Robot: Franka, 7 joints.
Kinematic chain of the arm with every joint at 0, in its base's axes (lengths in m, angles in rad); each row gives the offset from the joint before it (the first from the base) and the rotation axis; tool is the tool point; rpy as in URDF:
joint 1: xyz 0 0 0.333 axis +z
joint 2: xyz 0 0 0 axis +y
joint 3: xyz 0 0 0.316 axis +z
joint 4: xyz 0.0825 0 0 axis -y
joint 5: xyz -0.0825 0 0.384 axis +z
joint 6: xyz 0 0 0 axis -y
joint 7: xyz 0.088 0 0 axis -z
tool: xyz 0 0 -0.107 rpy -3.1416 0 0
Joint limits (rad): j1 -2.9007..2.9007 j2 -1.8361..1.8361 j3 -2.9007..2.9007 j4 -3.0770..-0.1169 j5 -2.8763..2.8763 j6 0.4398..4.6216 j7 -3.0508..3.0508
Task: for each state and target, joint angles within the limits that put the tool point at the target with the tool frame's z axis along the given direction. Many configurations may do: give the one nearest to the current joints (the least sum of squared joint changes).
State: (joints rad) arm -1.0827 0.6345 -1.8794 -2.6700 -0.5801 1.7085 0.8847
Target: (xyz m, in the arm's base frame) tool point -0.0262 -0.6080 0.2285 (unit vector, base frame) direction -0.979 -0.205 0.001
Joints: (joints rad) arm -0.5129 1.0278 -1.1313 -1.9595 -0.9715 2.2683 0.8847
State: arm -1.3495 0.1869 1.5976 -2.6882 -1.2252 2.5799 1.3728
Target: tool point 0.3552 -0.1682 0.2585 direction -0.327 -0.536 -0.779
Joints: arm -1.4670 -0.2107 1.1002 -2.6636 -0.6828 2.3192 1.3728
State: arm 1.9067 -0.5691 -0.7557 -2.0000 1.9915 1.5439 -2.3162
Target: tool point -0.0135 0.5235 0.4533 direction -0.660 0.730 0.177
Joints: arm 2.0859 -0.1580 -0.5484 -2.3209 2.2047 2.1078 -2.3162
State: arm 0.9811 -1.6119 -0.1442 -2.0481 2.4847 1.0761 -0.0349
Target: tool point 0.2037 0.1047 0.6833 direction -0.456 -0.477 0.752
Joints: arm 1.2688 -0.9127 -0.6267 -2.6813 2.4218 0.6040 -0.0349
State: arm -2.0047 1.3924 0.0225 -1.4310 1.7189 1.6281 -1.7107
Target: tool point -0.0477 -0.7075 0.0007 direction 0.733 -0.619 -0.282
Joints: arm -1.7206 1.2347 0.0354 -1.2719 1.8492 2.1563 -1.7107
